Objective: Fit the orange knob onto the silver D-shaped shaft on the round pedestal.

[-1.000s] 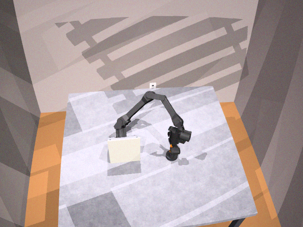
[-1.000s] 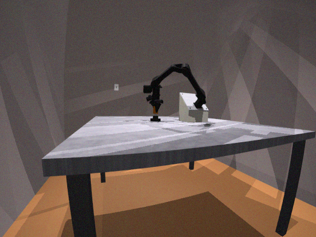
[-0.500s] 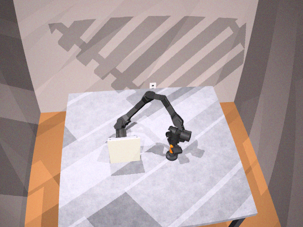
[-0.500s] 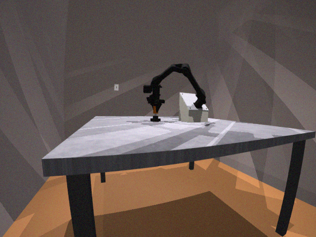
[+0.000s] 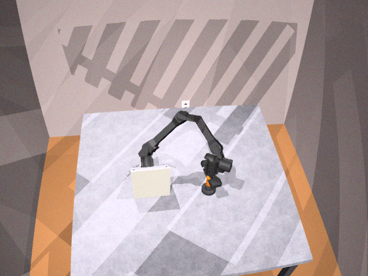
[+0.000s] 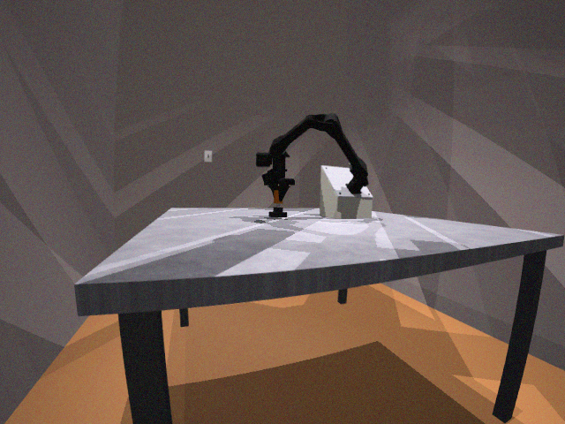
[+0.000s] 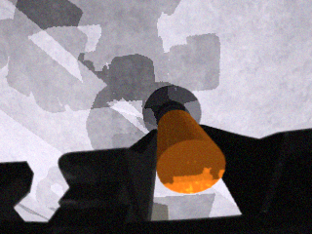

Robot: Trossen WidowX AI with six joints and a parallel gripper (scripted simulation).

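Now: gripper tip 3 cm below the orange knob. From my gripper tip the other things lie so: dark round pedestal: 4 cm below.
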